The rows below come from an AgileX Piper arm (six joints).
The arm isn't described. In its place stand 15 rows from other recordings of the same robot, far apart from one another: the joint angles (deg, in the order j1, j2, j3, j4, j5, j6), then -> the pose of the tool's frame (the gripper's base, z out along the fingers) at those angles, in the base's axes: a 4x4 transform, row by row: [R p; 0 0 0 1], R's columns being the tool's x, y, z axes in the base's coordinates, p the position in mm.
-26.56 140.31 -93.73 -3.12 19.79 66.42 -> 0.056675 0.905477 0.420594 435.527; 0.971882 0.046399 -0.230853 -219.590; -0.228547 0.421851 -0.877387 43.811; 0 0 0 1
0.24 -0.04 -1.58 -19.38 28.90 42.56 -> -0.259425 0.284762 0.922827 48.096; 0.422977 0.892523 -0.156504 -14.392; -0.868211 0.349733 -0.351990 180.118; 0 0 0 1
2.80 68.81 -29.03 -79.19 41.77 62.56 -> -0.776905 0.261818 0.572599 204.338; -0.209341 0.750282 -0.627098 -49.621; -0.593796 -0.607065 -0.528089 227.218; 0 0 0 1
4.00 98.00 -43.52 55.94 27.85 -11.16 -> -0.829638 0.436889 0.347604 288.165; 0.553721 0.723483 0.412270 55.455; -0.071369 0.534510 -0.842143 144.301; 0 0 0 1
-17.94 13.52 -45.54 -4.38 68.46 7.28 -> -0.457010 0.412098 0.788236 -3.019; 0.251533 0.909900 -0.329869 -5.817; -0.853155 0.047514 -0.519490 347.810; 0 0 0 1
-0.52 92.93 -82.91 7.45 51.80 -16.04 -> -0.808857 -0.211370 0.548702 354.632; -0.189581 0.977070 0.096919 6.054; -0.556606 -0.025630 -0.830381 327.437; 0 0 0 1
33.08 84.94 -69.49 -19.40 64.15 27.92 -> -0.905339 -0.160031 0.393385 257.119; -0.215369 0.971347 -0.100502 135.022; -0.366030 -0.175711 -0.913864 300.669; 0 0 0 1
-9.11 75.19 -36.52 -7.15 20.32 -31.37 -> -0.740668 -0.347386 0.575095 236.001; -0.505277 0.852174 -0.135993 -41.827; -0.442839 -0.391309 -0.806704 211.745; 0 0 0 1
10.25 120.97 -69.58 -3.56 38.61 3.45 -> -0.982184 -0.163034 0.093456 369.936; -0.165791 0.985905 -0.022476 63.312; -0.088474 -0.037570 -0.995370 88.287; 0 0 0 1
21.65 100.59 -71.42 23.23 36.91 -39.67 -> -0.576217 -0.723288 0.380562 339.141; -0.598680 0.690519 0.405913 157.810; -0.556377 0.006059 -0.830908 235.256; 0 0 0 1
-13.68 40.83 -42.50 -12.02 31.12 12.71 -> -0.379492 0.346796 0.857740 134.477; 0.134854 0.937924 -0.319552 -42.813; -0.915314 -0.005598 -0.402701 351.157; 0 0 0 1
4.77 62.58 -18.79 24.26 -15.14 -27.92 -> -0.420013 -0.018049 0.907339 195.614; -0.111751 0.993222 -0.031972 6.524; -0.900612 -0.114825 -0.419183 213.348; 0 0 0 1
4.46 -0.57 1.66 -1.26 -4.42 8.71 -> 0.132831 -0.097490 0.986332 55.757; 0.140480 0.986956 0.078633 4.504; -0.981133 0.128115 0.144794 210.997; 0 0 0 1
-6.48 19.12 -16.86 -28.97 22.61 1.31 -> -0.390829 0.130680 0.911139 78.184; -0.385362 0.875713 -0.290898 -25.935; -0.835912 -0.464810 -0.291895 259.354; 0 0 0 1
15.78 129.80 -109.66 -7.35 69.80 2.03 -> -0.955941 -0.268177 0.119403 451.819; -0.279511 0.955818 -0.091021 116.328; -0.089718 -0.120385 -0.988665 180.992; 0 0 0 1
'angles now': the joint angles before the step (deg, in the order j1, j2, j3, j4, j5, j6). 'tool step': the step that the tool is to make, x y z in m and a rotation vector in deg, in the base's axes. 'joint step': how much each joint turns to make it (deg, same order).
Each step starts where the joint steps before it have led.
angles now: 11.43, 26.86, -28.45, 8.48, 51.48, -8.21
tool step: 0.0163, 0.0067, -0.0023, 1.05, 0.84, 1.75
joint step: 0.11, 4.96, 0.01, 3.27, -4.02, -3.02
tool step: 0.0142, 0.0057, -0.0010, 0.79, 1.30, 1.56
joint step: -0.15, 4.61, -0.70, 3.23, -2.32, -3.20
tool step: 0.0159, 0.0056, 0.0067, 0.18, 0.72, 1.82
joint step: 0.04, 4.91, -2.76, 2.37, -0.92, -3.03
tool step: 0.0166, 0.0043, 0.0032, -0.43, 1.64, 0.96
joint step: 0.03, 5.01, -2.62, 0.93, -0.38, -1.56
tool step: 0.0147, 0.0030, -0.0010, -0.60, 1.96, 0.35
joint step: -0.05, 4.38, -1.88, 0.27, -0.33, -0.72
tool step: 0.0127, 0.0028, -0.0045, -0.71, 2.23, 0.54
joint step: 0.02, 3.98, -1.24, 0.26, -0.24, -0.83
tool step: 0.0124, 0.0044, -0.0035, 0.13, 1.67, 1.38
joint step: 0.02, 3.81, -1.41, 1.85, -0.25, -2.35
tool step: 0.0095, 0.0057, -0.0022, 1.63, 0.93, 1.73
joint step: -0.02, 2.90, -1.07, 3.92, -0.31, -3.63
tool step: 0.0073, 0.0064, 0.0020, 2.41, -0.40, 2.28
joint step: 0.02, 1.94, -1.22, 5.06, -0.14, -4.79
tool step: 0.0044, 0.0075, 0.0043, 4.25, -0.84, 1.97
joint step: 0.00, 1.10, -0.82, 7.19, 0.05, -5.37
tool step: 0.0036, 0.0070, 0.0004, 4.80, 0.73, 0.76
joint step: -0.01, 1.34, -0.13, 7.21, 0.35, -3.86
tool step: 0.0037, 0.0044, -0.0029, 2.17, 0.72, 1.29
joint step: 0.00, 1.56, -0.02, 4.13, 0.54, -3.31
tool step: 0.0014, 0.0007, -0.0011, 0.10, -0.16, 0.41
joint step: 0.00, 0.45, -0.01, 0.69, -0.10, -1.07
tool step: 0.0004, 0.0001, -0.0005, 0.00, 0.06, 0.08
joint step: -0.02, 0.15, 0.00, 0.12, 0.01, -0.20
